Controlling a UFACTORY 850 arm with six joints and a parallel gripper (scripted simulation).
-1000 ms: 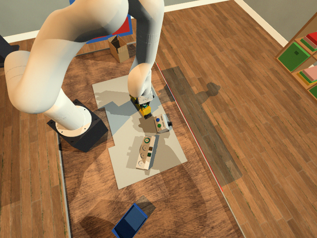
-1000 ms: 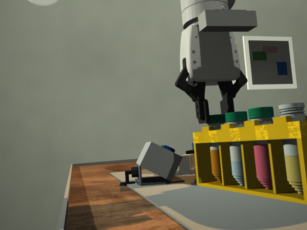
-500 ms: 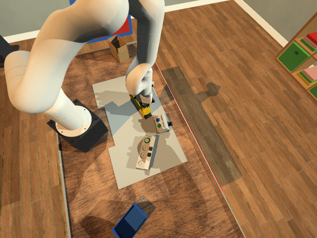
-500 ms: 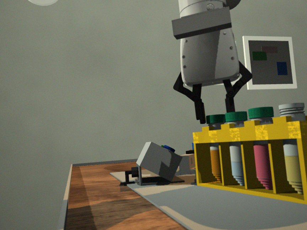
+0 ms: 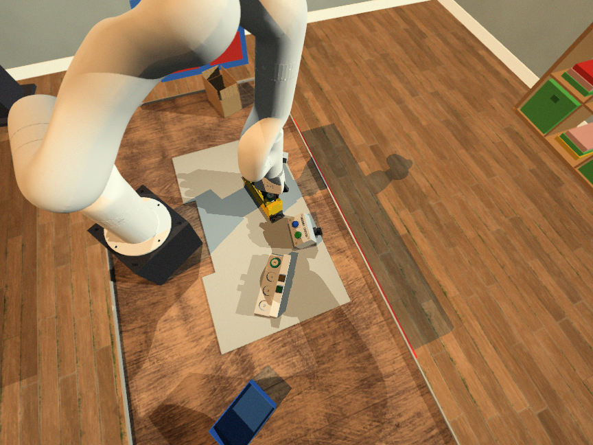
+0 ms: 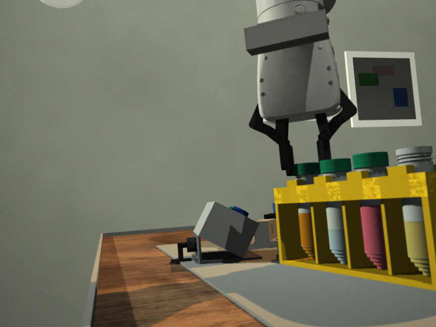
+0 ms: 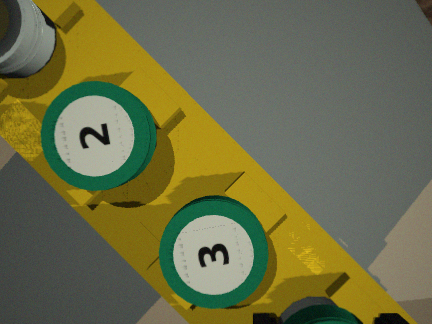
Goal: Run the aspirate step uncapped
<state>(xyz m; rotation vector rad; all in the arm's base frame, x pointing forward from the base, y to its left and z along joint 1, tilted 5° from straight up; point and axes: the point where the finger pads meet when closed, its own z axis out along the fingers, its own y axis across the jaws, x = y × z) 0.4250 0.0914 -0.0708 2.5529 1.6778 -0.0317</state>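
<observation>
Right now the green cap is 10 mm below my hand. Also, from my hand: blue cycle key (70 mm ahead, 110 mm to the right, 60 mm below); then grey key housing (90 mm ahead, 130 mm to the right, 80 mm below); then green key (70 mm ahead, 150 mm to the right, 60 mm below).
</observation>
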